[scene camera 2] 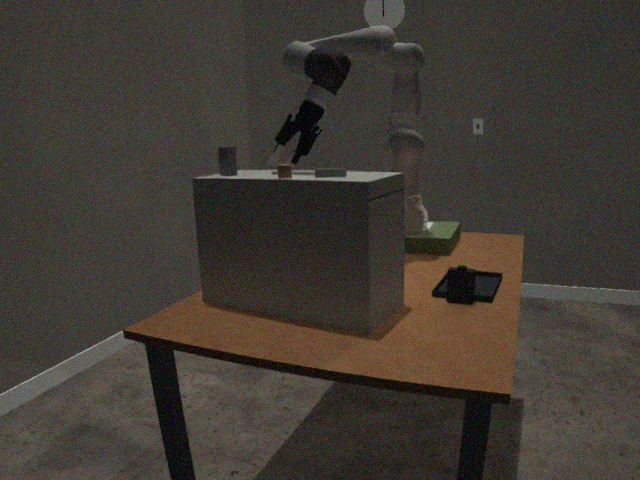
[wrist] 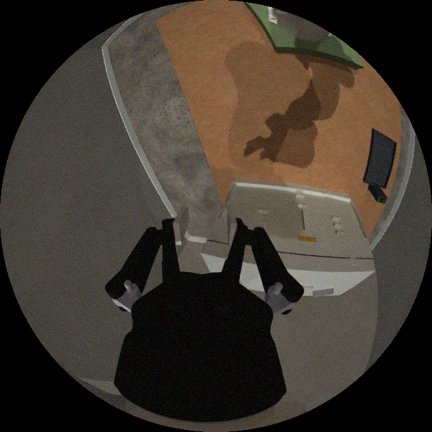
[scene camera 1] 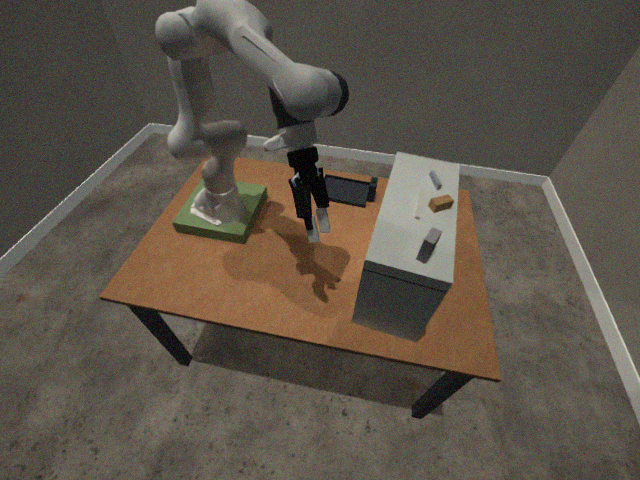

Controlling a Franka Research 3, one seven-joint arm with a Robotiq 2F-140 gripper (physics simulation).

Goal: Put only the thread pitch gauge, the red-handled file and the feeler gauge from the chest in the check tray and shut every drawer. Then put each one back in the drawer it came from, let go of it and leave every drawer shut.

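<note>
My gripper is part open with no thing between its fingers. It hangs above the table on the robot's side of the chest, level with about the chest's top. The pale chest stands on the table. Its drawer front, with small knobs and an orange patch, shows in the wrist view; no drawer visibly stands out. The dark check tray lies beyond the chest's far end; I see no tool in it. The thread pitch gauge, the red-handled file and the feeler gauge do not show.
A black block with a green top stands at the tray's end. On the chest top are a grey bar, an orange block, an upright grey block and a thin pale strip.
</note>
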